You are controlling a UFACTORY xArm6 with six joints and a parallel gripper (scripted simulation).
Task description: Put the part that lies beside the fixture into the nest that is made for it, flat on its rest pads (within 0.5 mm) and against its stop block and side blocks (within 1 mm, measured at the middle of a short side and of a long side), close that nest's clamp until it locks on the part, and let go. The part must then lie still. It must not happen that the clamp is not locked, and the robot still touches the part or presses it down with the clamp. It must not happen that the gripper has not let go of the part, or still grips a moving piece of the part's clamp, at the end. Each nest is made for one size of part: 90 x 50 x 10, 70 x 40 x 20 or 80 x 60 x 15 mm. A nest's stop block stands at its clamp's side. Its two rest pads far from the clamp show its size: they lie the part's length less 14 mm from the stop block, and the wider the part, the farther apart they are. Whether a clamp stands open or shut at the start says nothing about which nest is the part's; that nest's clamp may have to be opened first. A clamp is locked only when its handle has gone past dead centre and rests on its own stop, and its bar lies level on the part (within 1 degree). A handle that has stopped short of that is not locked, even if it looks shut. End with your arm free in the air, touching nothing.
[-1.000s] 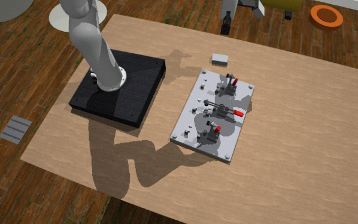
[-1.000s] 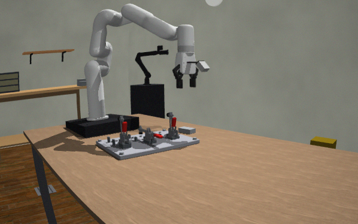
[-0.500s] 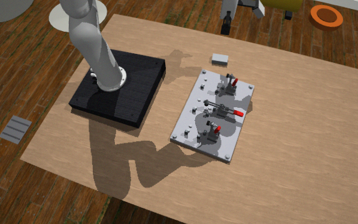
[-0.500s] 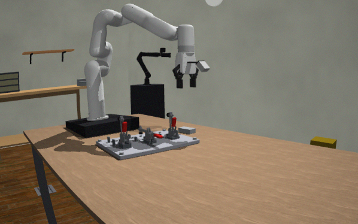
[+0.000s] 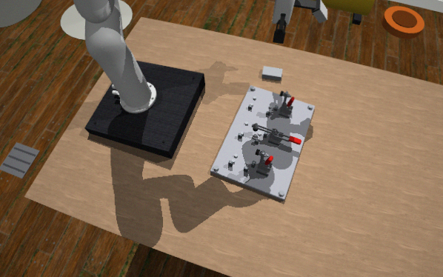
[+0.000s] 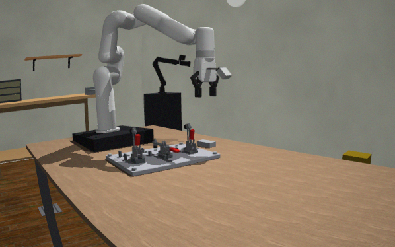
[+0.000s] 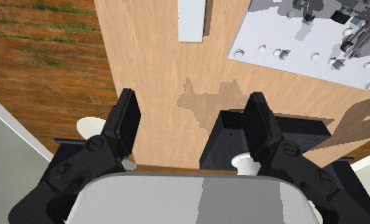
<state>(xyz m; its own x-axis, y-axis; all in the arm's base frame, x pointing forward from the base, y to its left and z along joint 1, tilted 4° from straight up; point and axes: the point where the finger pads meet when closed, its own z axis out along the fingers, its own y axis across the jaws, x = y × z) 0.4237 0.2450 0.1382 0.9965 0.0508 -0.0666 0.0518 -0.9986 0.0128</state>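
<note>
Now: the grey block 200 mm below my hand. Round my hand: clamp: 380 mm to the right, 150 mm below, 40 mm ahead; fixture plate: 260 mm to the right, 210 mm below, 30 mm ahead.
</note>
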